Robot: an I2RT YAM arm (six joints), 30 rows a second.
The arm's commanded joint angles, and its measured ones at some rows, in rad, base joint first. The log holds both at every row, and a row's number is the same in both.
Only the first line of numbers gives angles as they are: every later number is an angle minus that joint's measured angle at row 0.
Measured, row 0:
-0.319, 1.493, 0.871, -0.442, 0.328, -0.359
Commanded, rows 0 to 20:
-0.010, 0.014, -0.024, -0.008, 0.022, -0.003
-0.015, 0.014, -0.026, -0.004, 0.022, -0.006
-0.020, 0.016, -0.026, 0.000, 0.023, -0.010
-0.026, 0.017, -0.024, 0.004, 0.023, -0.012
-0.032, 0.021, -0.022, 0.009, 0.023, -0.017
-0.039, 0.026, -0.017, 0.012, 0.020, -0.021
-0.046, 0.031, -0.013, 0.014, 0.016, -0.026
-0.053, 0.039, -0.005, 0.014, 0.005, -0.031
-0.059, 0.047, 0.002, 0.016, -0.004, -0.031
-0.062, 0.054, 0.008, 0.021, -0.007, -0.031
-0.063, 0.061, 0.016, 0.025, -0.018, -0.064
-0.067, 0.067, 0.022, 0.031, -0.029, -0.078
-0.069, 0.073, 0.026, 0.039, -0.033, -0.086
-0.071, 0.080, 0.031, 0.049, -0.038, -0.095
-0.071, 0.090, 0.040, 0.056, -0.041, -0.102
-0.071, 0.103, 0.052, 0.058, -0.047, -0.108
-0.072, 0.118, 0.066, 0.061, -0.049, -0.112
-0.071, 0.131, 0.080, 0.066, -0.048, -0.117
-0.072, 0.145, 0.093, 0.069, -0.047, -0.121
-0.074, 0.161, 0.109, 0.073, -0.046, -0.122
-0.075, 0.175, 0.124, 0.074, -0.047, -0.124
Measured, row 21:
-0.022, 0.093, 0.107, 0.015, -0.110, -0.101
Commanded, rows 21 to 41:
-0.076, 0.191, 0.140, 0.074, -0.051, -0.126
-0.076, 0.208, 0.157, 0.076, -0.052, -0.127
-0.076, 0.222, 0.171, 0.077, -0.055, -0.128
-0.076, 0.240, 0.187, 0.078, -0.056, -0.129
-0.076, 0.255, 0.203, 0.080, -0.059, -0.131
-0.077, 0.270, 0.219, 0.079, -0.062, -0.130
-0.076, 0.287, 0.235, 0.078, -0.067, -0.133
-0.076, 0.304, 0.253, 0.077, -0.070, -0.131
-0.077, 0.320, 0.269, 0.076, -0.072, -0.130
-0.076, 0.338, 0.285, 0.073, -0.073, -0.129
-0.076, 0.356, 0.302, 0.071, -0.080, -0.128
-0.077, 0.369, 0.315, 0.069, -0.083, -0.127
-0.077, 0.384, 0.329, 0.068, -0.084, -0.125
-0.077, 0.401, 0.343, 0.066, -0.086, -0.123
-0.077, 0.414, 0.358, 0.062, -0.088, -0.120
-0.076, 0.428, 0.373, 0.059, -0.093, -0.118
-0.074, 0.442, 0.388, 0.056, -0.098, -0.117
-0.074, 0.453, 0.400, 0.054, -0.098, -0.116
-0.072, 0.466, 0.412, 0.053, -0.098, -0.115
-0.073, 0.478, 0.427, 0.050, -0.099, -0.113
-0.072, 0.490, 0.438, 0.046, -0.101, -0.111
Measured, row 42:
-0.020, 0.385, 0.440, 0.031, -0.192, -0.121
